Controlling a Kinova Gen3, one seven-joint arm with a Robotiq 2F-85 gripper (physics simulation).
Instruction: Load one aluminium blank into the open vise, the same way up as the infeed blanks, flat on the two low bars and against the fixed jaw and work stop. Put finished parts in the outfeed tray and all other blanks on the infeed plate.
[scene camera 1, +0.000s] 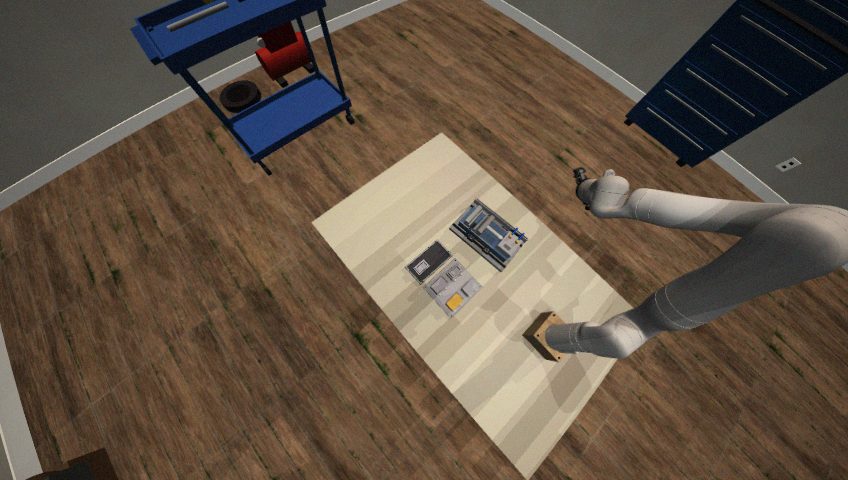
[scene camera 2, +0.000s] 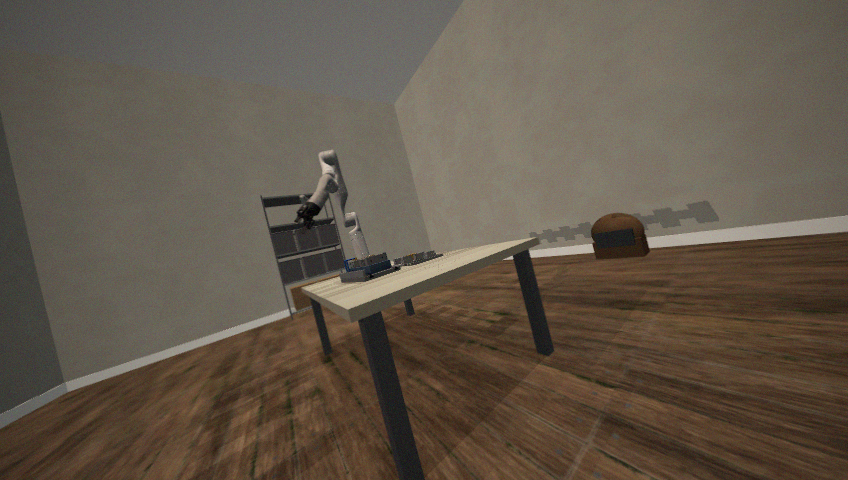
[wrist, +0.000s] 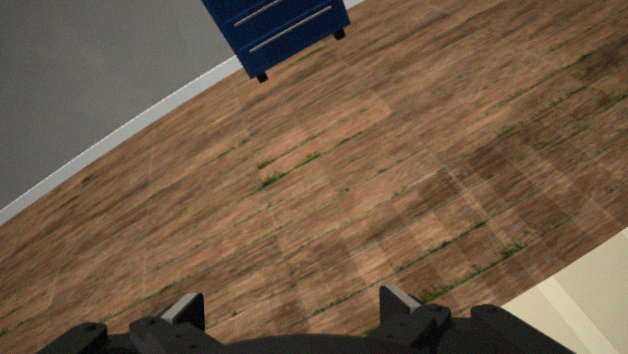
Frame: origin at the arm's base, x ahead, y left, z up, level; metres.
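Seen in the pictures: gripper, between the fingertips: (scene camera 2: 298, 228) (wrist: 292, 310); arm's base, origin of its link: (scene camera 1: 556, 337) (scene camera 2: 363, 257).
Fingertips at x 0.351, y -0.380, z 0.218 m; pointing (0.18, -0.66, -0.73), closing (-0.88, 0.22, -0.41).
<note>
Pixels of each thing's top centre, then the offset from my fingertips to it.
- vise, centre of its top: (scene camera 1: 493, 227) (scene camera 2: 364, 257) dx +0.115, dy +0.249, dz -0.216 m
- grey infeed plate, centre of its top: (scene camera 1: 453, 287) dx +0.043, dy +0.530, dz -0.307 m
- yellow piece, centre of its top: (scene camera 1: 454, 301) dx -0.005, dy +0.572, dz -0.271 m
- light square shape, centre of its top: (scene camera 1: 421, 266) dx +0.191, dy +0.580, dz -0.274 m
The vise (scene camera 1: 489, 233) (scene camera 2: 370, 268) is blue and grey and stands on the table. Its jaws are too small to tell whether a blank lies between them. The grey infeed plate (scene camera 1: 453, 287) carries several grey pieces, among them one (scene camera 1: 439, 284) near the tray and one (scene camera 1: 470, 289) at the far side, and a yellow piece (scene camera 1: 454, 302). Which way up they lie is too small to tell. The dark outfeed tray (scene camera 1: 438, 253) adjoins the plate and has a light square shape (scene camera 1: 421, 267) on it. My gripper (scene camera 1: 579, 173) (scene camera 2: 304, 223) (wrist: 292, 310) is open and empty, high up and beyond the table's edge on the vise side.
The pale table (scene camera 1: 380, 205) (scene camera 2: 452, 273) (wrist: 575, 305) bears the wooden block (scene camera 1: 537, 336) under the arm's base. A blue drawer cabinet (scene camera 1: 737, 77) (wrist: 290, 37) stands on the floor past the gripper. A blue cart (scene camera 1: 291, 115) stands off another table edge. A shelf rack (scene camera 2: 274, 255) stands behind the arm.
</note>
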